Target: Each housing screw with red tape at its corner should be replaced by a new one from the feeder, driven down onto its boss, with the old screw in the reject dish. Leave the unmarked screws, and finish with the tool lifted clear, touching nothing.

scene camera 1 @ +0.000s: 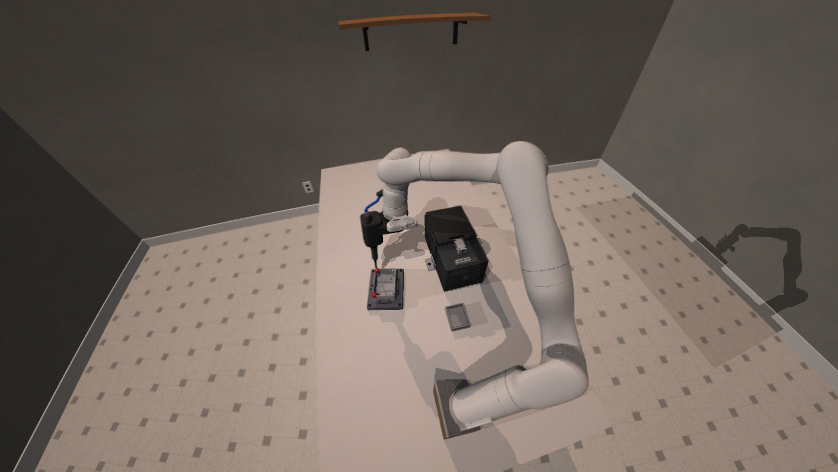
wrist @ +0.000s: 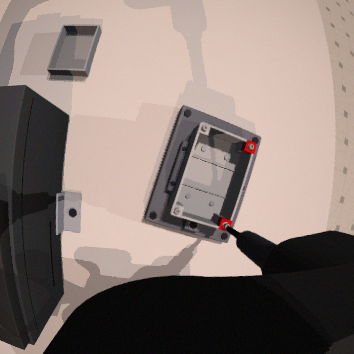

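Pixels of known places: hand, its tool point: (scene camera 1: 376, 267) (wrist: 227, 228); arm's base, origin of its link: (scene camera 1: 461, 409).
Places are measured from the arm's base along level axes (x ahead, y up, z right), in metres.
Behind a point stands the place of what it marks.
Observation:
The grey housing (scene camera 1: 385, 287) @(z -0.109, x 0.469, y -0.082 m) (wrist: 207, 173) @(z -0.107, x 0.468, y -0.082 m) sits on a dark base plate (scene camera 1: 385, 305) @(z -0.125, x 0.397, y -0.084 m) (wrist: 162, 175) @(z -0.045, x 0.474, y -0.085 m). Red tape marks two corners: one screw (wrist: 251, 147) @(z -0.154, x 0.431, y -0.040 m) is at the upper right in the wrist view, the other (wrist: 225, 225) @(z -0.123, x 0.531, y -0.036 m) at the lower right. Unmarked screws (wrist: 204, 128) @(z -0.089, x 0.414, y -0.040 m) (wrist: 177, 211) @(z -0.062, x 0.515, y -0.042 m) sit at the left corners. My screwdriver tip (scene camera 1: 375, 267) @(z -0.128, x 0.529, y -0.024 m) (wrist: 228, 227) @(z -0.123, x 0.531, y -0.025 m) is at the lower-right taped screw; whether it touches or grips it is unclear. The grey reject dish (scene camera 1: 457, 317) @(z 0.109, x 0.283, y -0.101 m) (wrist: 75, 51) @(z 0.108, x 0.283, y -0.101 m) shows no screw inside. The black feeder (scene camera 1: 463, 275) @(z 0.165, x 0.388, y -0.009 m) (wrist: 45, 150) @(z 0.100, x 0.450, y -0.029 m) has a small bracket (scene camera 1: 429, 265) @(z 0.085, x 0.528, y -0.100 m) (wrist: 68, 212) @(z 0.092, x 0.537, y -0.099 m) with a dark hole.
The feeder stands right of the housing in the scene view, with the dish in front of it. The arm's base plate (scene camera 1: 443, 413) @(z -0.051, x 0.001, y 0.049 m) is at the near part of the table (scene camera 1: 363, 375) @(z -0.245, x 0.186, y -0.104 m). The arm arches over the table's right side. A wooden rail (scene camera 1: 410, 20) is on the wall.

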